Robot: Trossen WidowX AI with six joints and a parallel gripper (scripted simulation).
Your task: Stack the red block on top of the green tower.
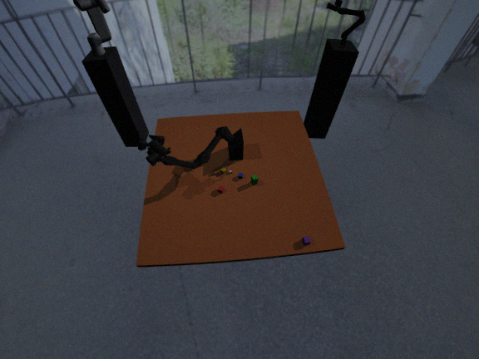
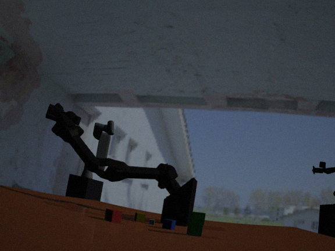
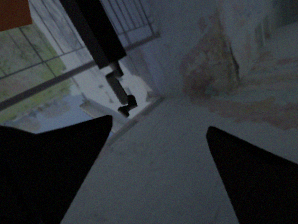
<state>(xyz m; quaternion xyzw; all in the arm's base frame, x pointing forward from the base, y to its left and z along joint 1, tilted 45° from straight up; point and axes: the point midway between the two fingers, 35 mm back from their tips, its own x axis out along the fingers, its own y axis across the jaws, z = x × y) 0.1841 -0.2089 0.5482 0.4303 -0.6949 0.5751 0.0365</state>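
Right now my gripper tip is 18 cm short of the red block, 49 cm to the right of it and 34 cm above it. Also, from my gripper tip: blue block: 6 cm ahead, 62 cm to the left, 34 cm below; purple block: 55 cm ahead, 103 cm to the left, 34 cm below; yellow block: 2 cm ahead, 50 cm to the left, 34 cm below.
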